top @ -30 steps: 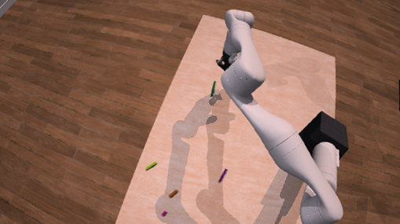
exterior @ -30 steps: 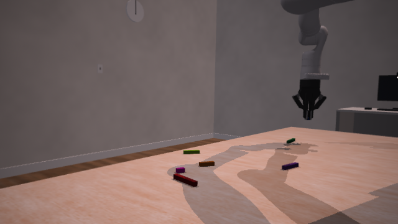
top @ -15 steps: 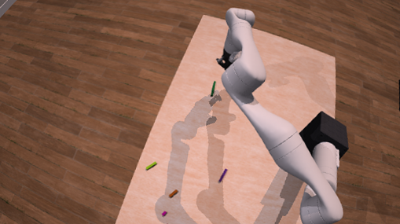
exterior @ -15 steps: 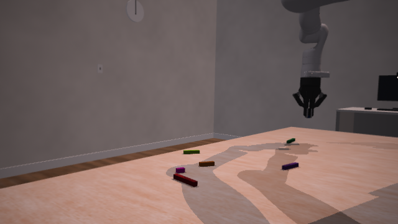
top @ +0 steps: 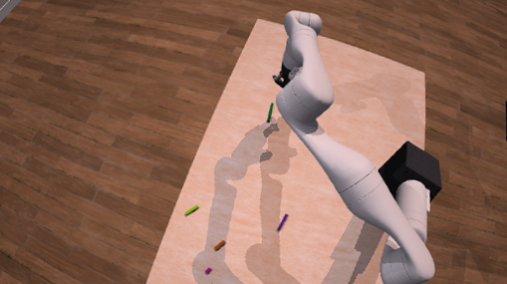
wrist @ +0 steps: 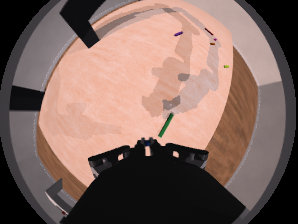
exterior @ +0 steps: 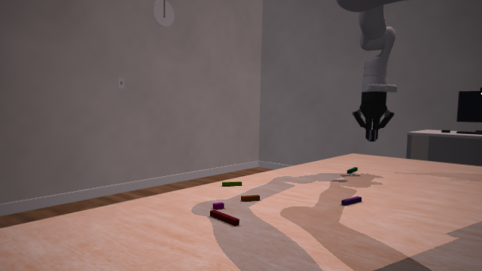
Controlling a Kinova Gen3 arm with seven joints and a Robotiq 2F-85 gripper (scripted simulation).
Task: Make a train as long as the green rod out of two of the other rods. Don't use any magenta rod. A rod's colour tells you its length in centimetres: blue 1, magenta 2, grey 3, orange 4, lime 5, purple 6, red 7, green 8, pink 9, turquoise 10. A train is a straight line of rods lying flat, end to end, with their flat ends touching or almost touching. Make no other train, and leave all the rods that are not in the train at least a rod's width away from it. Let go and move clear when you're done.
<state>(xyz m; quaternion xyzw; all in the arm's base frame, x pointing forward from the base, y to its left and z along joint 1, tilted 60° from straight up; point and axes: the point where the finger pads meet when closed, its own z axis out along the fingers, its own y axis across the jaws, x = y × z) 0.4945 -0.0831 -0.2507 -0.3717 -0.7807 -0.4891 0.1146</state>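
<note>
Right now the purple rod is 41 cm to the left of my hand, 18 cm behind it and 12 cm below it. From my hand the other things lie so: green rod 12 cm below, 5 cm to the left, 3 cm ahead; then lime rod 51 cm to the left, 12 cm below, 11 cm ahead; then blue rod 2 cm below.
</note>
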